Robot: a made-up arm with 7 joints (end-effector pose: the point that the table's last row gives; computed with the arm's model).
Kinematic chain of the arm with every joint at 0, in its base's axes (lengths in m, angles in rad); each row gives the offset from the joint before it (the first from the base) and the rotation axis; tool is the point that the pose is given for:
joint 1: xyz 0 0 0.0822 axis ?
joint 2: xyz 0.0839 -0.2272 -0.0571 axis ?
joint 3: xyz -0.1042 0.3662 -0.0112 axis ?
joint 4: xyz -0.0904 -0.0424 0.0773 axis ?
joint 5: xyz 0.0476 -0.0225 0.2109 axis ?
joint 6: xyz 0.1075 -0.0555 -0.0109 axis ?
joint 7: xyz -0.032 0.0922 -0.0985 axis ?
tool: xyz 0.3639 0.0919 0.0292
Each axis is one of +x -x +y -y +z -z.
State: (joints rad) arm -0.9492 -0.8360 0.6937 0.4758 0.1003 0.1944 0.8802
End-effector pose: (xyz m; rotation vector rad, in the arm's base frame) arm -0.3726 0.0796 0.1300 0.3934 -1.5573 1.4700
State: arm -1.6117 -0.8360 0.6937 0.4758 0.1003 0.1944 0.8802
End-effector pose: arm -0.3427 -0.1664 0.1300 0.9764 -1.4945 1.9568
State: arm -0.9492 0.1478 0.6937 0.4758 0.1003 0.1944 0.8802
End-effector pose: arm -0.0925 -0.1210 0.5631 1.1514 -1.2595 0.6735
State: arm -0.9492 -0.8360 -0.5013 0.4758 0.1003 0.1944 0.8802
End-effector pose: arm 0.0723 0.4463 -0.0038 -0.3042 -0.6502 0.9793
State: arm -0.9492 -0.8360 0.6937 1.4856 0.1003 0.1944 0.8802
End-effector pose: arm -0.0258 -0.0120 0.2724 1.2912 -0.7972 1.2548
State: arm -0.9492 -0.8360 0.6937 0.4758 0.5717 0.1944 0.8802
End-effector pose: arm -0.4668 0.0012 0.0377 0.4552 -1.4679 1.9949
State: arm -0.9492 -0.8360 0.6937 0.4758 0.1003 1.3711 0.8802
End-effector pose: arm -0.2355 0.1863 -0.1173 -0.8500 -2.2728 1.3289
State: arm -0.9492 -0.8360 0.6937 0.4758 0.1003 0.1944 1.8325
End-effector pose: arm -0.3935 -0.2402 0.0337 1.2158 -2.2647 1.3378
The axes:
joint 1: -z
joint 2: +x
joint 3: -y
joint 4: +x
joint 5: +z
joint 6: -x
joint 7: -y

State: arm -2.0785 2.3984 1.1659 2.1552 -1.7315 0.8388 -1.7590
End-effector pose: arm 0.5705 -0.0618 0.5549 -0.3879 -0.4775 -1.0423
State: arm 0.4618 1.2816 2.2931 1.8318 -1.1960 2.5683 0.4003
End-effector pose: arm 0.1342 -0.4003 0.4657 -0.2289 -1.1015 -1.3441
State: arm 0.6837 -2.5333 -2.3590 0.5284 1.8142 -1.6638 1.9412
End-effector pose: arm -0.3313 -0.4890 0.3429 -0.9505 -1.7407 -2.3082
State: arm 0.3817 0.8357 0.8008 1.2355 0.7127 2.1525 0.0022
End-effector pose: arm -0.0121 -0.3886 0.5253 -0.3897 -1.1124 -1.3189
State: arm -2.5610 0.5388 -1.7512 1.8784 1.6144 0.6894 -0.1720
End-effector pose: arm -0.3737 0.2745 0.1069 0.2167 1.6963 1.8166
